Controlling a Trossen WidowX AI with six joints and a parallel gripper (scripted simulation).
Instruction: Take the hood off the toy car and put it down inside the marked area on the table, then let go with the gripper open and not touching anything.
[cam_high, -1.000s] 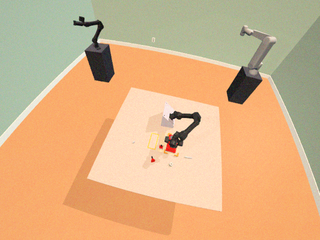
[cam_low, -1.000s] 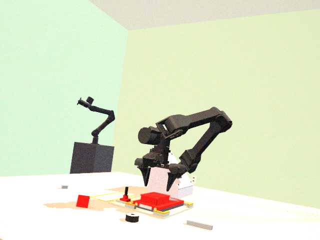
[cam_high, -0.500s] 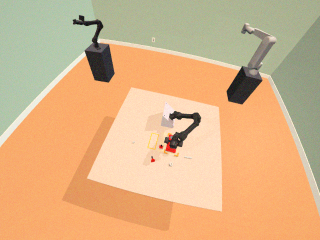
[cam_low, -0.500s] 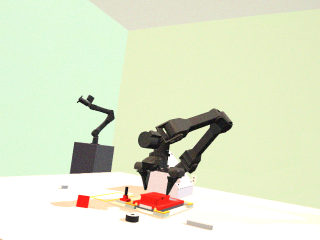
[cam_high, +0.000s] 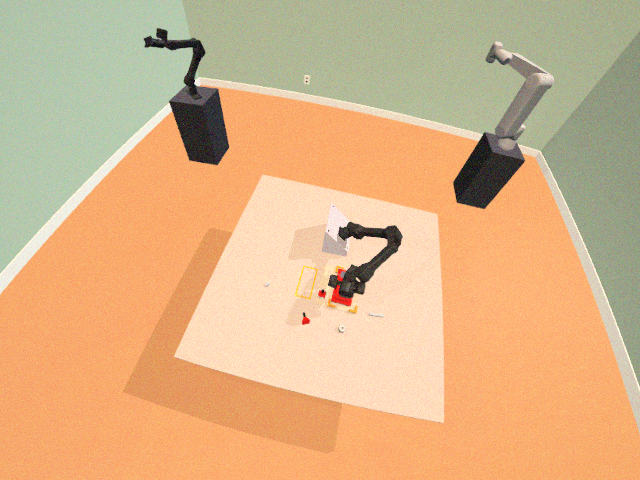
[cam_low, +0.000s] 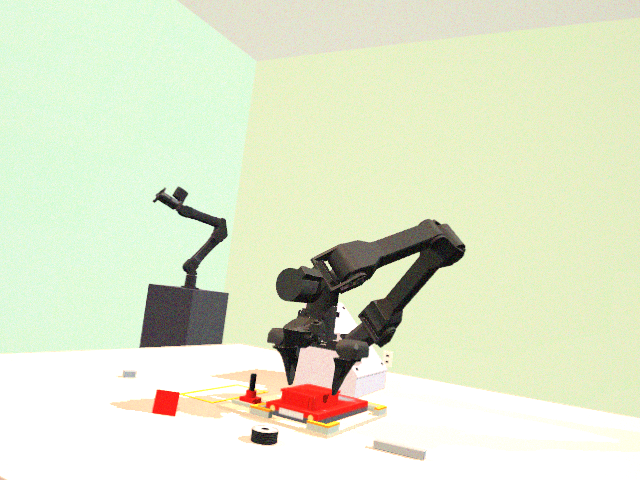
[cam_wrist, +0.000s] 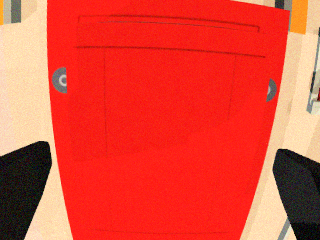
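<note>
The red hood is 10 mm below my gripper tip. Round my gripper tip: black wheel 190 mm ahead, 40 mm below, 20 mm to the left; then white bar 200 mm to the left, 80 mm ahead, 40 mm below.
</note>
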